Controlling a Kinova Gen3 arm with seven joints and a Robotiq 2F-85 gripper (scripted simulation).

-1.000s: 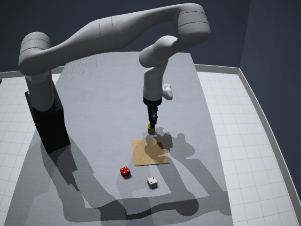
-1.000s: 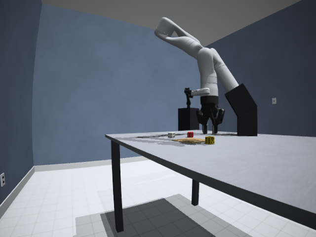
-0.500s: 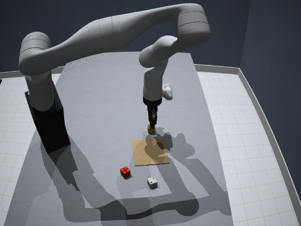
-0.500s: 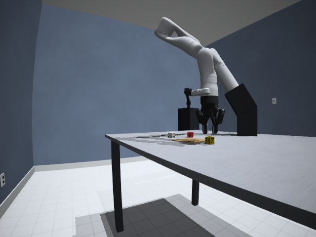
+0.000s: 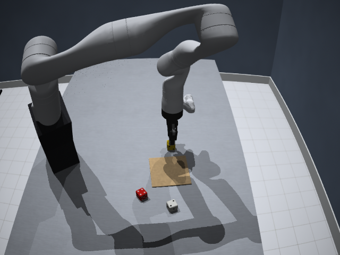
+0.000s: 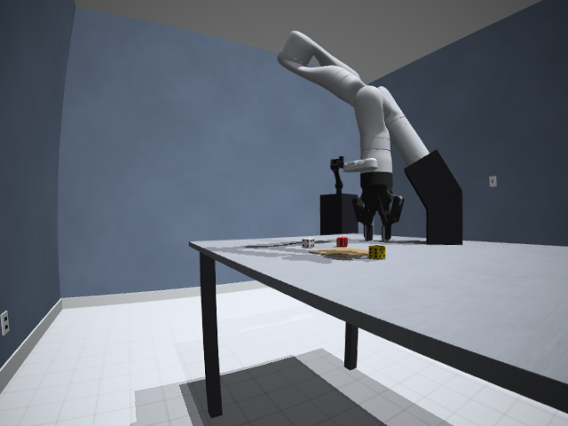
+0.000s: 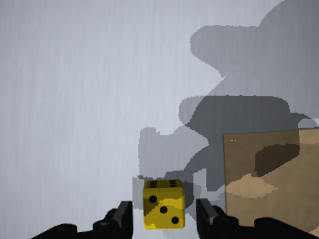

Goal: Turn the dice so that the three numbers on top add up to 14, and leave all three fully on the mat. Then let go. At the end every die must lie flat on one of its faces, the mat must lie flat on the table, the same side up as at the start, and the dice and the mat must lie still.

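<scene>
The yellow die is 4 cm below my hand. Also, from my hand: tan mat 12 cm to the right, 6 cm below, 3 cm behind; red die 22 cm to the right, 15 cm behind, 4 cm below; white die 28 cm to the right, 6 cm behind, 4 cm below.
</scene>
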